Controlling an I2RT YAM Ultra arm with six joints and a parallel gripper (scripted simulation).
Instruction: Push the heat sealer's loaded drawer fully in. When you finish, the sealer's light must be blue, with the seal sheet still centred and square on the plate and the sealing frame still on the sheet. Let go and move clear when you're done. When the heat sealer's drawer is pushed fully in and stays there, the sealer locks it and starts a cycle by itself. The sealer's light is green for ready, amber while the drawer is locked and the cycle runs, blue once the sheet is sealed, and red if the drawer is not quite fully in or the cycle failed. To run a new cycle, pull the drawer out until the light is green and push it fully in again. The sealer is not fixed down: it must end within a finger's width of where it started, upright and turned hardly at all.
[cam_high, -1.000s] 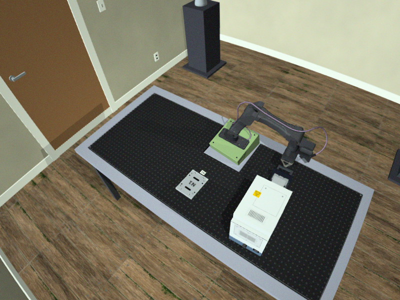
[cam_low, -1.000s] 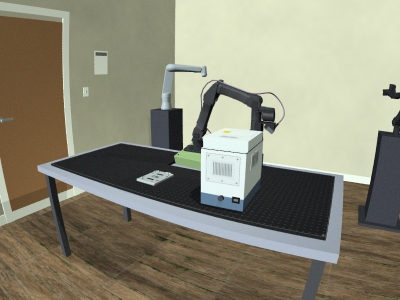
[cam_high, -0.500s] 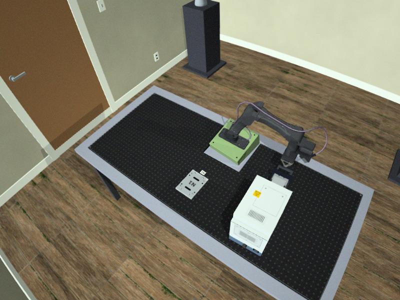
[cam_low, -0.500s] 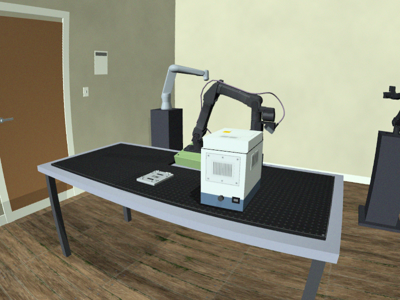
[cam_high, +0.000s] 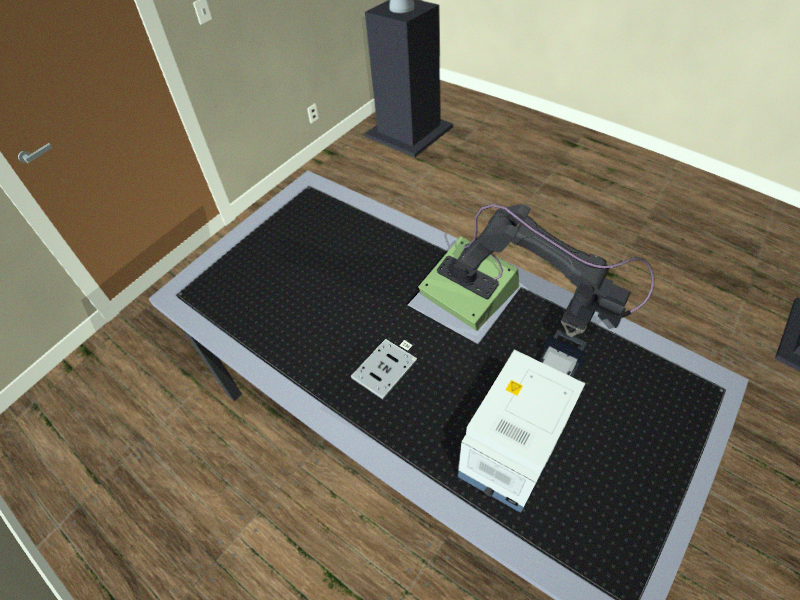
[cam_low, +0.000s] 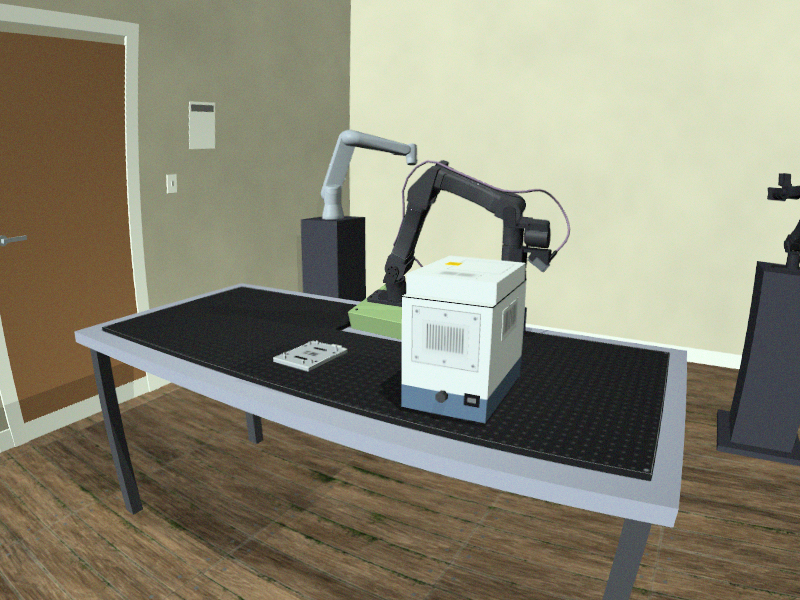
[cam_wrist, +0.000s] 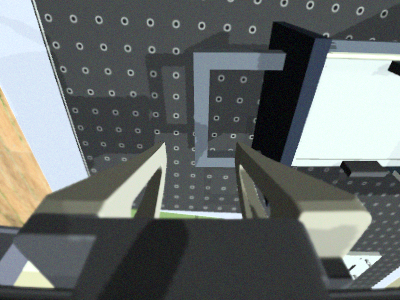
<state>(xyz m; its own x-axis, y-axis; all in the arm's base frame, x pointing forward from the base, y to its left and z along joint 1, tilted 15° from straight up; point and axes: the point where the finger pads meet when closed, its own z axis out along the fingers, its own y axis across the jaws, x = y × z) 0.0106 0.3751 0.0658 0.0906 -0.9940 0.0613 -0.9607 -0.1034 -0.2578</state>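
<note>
Now: hand 120 mm short of the sealer drawer, 60 mm above it and 20 mm to the right of it.
</note>
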